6 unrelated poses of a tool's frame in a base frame.
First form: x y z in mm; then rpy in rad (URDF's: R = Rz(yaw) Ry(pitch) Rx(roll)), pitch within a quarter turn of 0, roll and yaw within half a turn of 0.
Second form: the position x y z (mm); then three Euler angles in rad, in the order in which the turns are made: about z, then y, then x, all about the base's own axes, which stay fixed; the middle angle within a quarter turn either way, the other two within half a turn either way. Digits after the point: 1 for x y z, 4 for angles.
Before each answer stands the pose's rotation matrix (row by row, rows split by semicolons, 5 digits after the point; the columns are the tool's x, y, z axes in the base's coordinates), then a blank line. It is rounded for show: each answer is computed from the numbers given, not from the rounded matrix.
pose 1, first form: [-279.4, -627.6, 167.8, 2.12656, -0.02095, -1.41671]
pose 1, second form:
0.15344 -0.52407 -0.83774; -0.98794 -0.06339 -0.14130; 0.02095 0.84931 -0.52748

[-279.4, -627.6, 167.8, 1.2860, -0.9931, 2.8799]
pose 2, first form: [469.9, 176.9, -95.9, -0.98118, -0.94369, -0.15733]
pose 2, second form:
0.57956 0.75182 -0.31446; -0.09194 0.44373 0.89143; 0.80973 -0.48772 0.32629

[469.9, 176.9, -95.9, -0.9141, -0.3199, -1.2199]
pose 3, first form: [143.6, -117.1, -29.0, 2.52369, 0.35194, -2.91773]
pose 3, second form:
-0.91528 -0.37567 0.14536; -0.20839 0.75042 0.62725; -0.34472 0.54382 -0.76513

[143.6, -117.1, -29.0, 2.7521, 0.1459, -2.4549]
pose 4, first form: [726.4, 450.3, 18.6, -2.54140, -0.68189, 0.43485]
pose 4, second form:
0.70413 0.67049 0.23377; 0.32707 -0.59846 0.73135; 0.63026 -0.43850 -0.64069

[726.4, 450.3, 18.6, -0.7609, 0.2360, -2.2902]
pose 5, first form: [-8.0, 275.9, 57.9, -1.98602, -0.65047, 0.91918]
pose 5, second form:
0.48263 0.65679 -0.57939; 0.63274 0.19592 0.74917; 0.60556 -0.72818 -0.32102

[-8.0, 275.9, 57.9, -0.9371, -0.6180, -1.9756]
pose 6, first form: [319.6, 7.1, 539.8, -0.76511, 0.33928, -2.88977]
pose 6, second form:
-0.91325 0.40297 -0.05991; -0.23497 -0.64112 -0.73059; -0.33281 -0.65313 0.68019

[319.6, 7.1, 539.8, -2.7260, -0.0599, 0.8211]
